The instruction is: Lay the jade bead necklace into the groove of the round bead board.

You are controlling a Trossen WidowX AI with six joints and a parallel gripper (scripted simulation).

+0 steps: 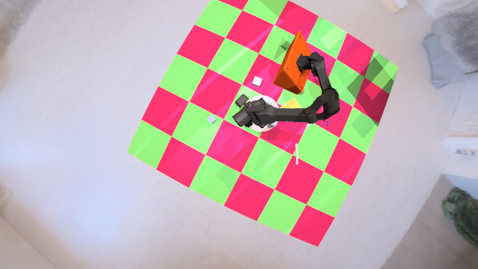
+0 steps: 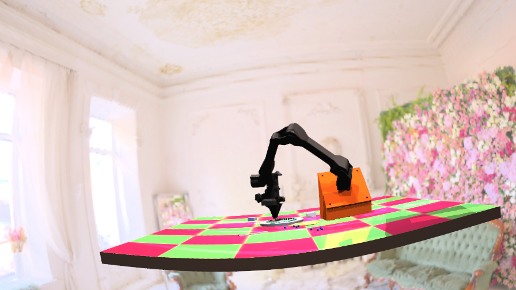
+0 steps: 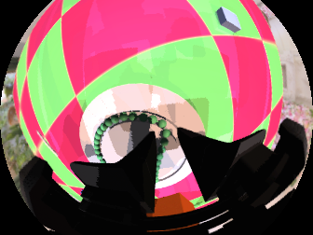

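Right now the round bead board is 3 cm behind my gripper tip, 5 cm to the left of it and 1 cm below it. Round my gripper tip: pale blue cube: 14 cm ahead, 17 cm to the right, 1 cm below; then white cube: 17 cm behind, 7 cm to the right, 1 cm below; then yellow patch: 14 cm behind, 17 cm to the left, 2 cm below.
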